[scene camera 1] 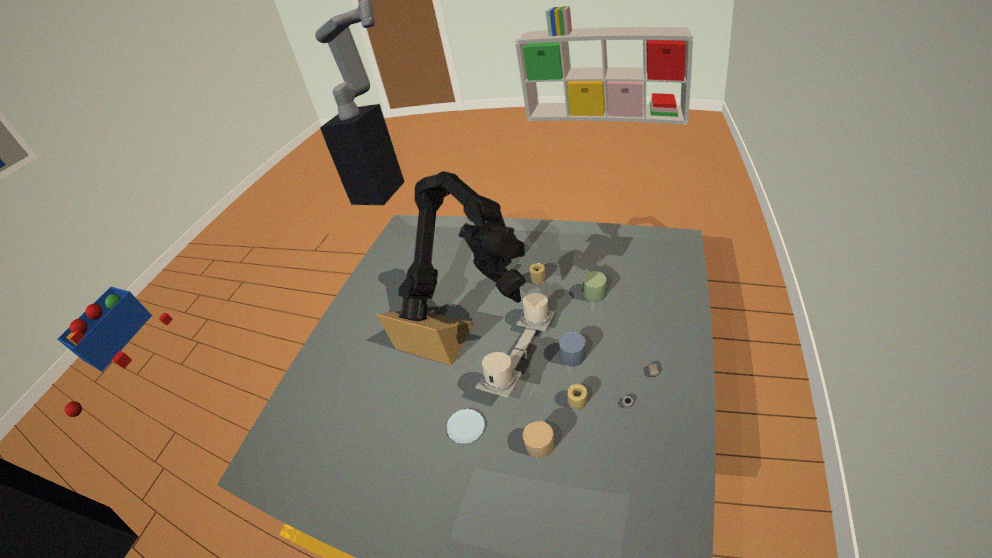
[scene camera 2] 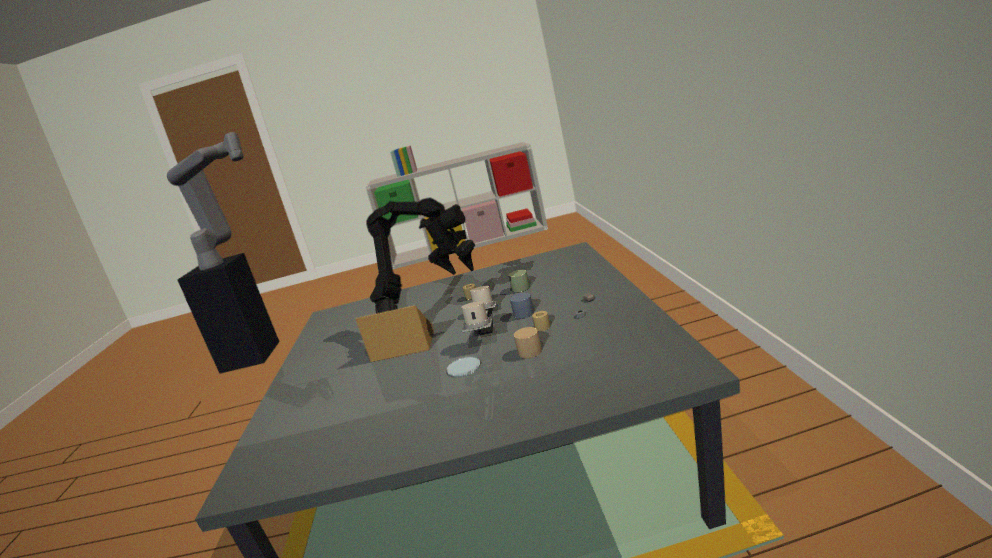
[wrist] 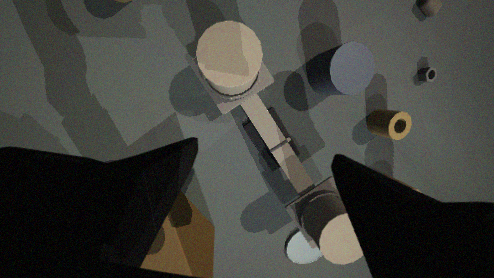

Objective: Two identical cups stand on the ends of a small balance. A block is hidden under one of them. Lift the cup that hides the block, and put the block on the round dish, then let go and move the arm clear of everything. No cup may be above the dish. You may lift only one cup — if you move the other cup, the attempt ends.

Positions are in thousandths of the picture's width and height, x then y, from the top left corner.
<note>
My gripper (scene camera 1: 516,526) is open, holding nothing. I also see a cup (scene camera 1: 502,659), a cup (wrist: 465,196), a tan cylinder (scene camera 1: 543,786) and a balance (scene camera 1: 524,628).
The tan cylinder is seen too in scene camera 2 (scene camera 2: 533,619). The balance shows as well in the wrist view (wrist: 562,516). My gripper is seen too in scene camera 2 (scene camera 2: 467,488) and in the wrist view (wrist: 537,549).
</note>
